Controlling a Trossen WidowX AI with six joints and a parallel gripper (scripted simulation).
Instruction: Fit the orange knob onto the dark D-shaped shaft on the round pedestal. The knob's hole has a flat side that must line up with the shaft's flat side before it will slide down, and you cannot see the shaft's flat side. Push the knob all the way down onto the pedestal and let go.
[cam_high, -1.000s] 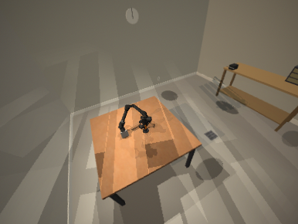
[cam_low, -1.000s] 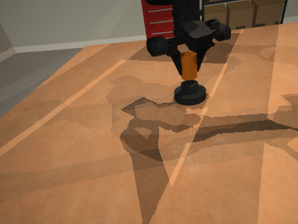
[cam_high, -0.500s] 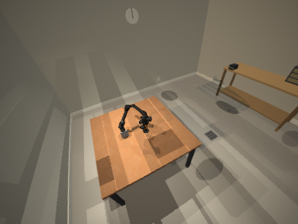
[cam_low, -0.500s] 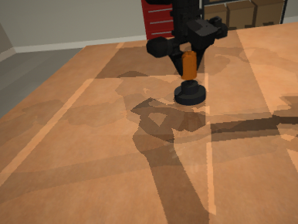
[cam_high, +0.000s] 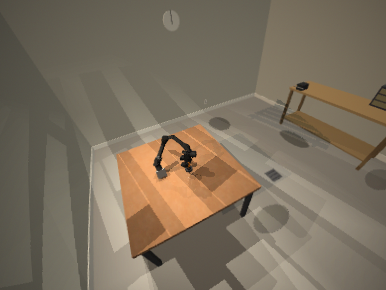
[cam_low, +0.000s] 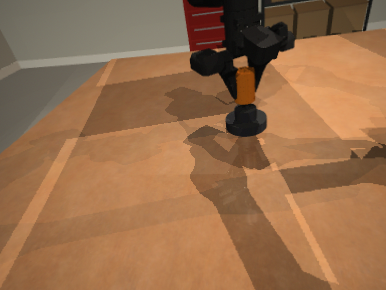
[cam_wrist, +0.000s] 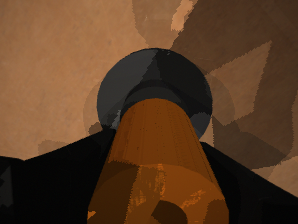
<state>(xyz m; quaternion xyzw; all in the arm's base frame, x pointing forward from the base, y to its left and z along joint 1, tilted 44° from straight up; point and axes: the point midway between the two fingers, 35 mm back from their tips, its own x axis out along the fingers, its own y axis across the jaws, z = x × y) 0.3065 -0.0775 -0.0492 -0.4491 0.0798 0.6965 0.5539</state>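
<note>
Right now the orange knob is 20 mm above my gripper tip. Also, from my gripper tip: dark round pedestal: 40 mm below.
</note>
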